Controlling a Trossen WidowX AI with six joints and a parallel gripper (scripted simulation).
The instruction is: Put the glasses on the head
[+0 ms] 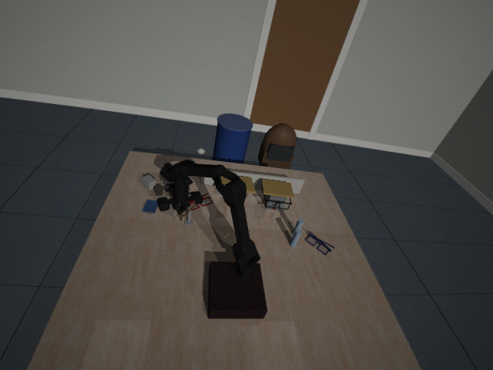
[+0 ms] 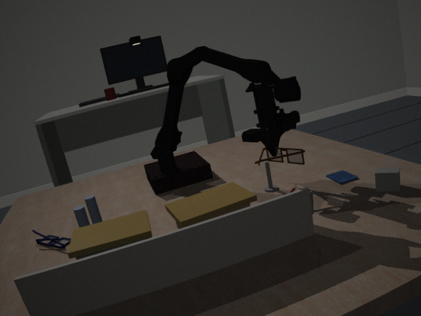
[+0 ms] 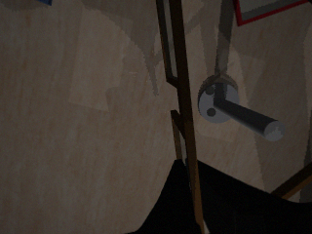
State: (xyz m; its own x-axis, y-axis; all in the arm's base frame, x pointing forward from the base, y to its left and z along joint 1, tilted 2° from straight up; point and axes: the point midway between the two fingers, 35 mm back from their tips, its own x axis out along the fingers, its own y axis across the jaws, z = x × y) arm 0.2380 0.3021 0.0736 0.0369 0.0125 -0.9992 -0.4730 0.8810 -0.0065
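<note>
Right now the post is 60 mm below my gripper tip, 40 mm to the right of it and 40 mm ahead of it. Round my gripper tip: cube: 250 mm ahead, 210 mm to the left, 60 mm below; then panel: 360 mm to the right, 360 mm ahead, 30 mm below; then blue pad: 160 mm to the left, 100 mm ahead, 80 mm below.
</note>
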